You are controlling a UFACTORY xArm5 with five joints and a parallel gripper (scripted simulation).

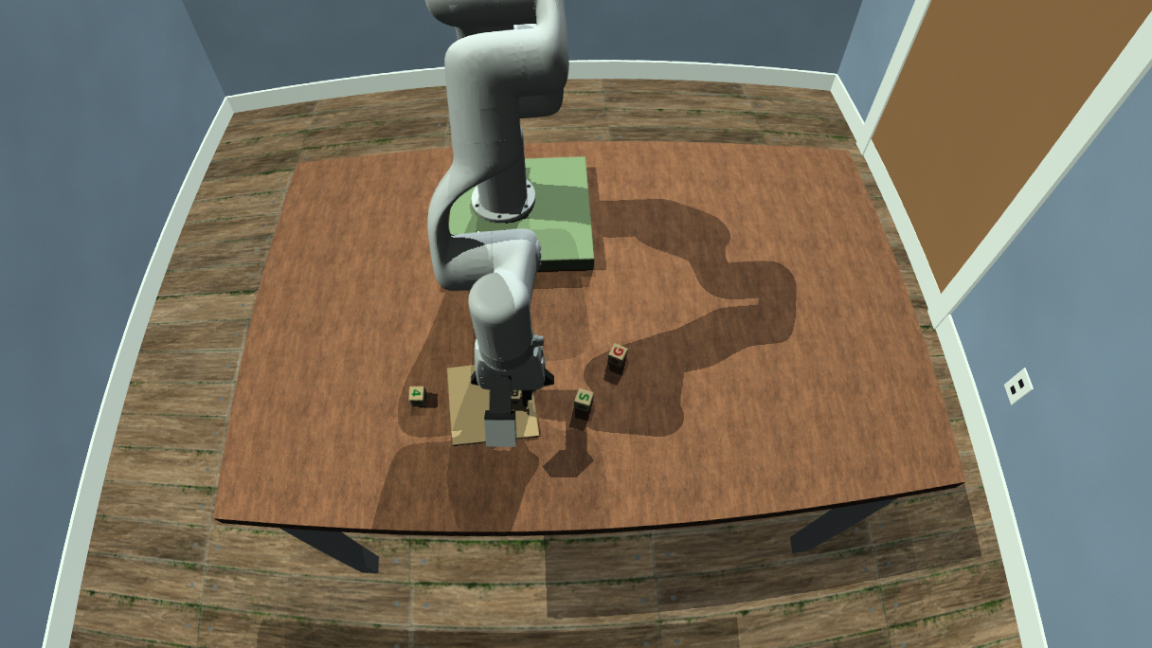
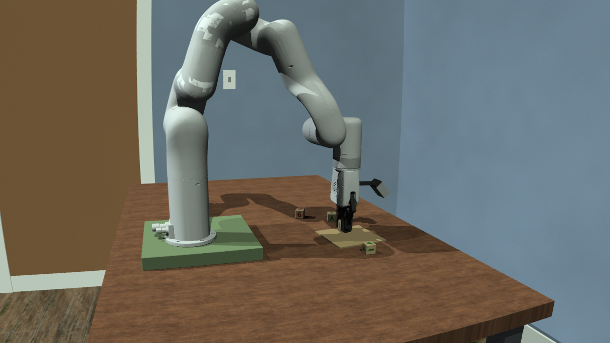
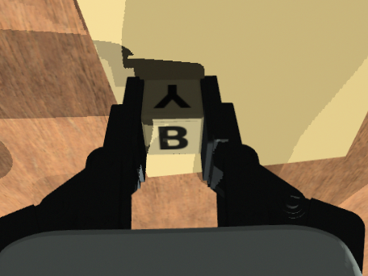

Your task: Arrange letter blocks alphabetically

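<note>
Right now my hand is 40 mm to the left of the tan mat and 30 mm above it. Also, from my hand: cream block: 10 mm ahead, 160 mm to the right, 20 mm below.
</note>
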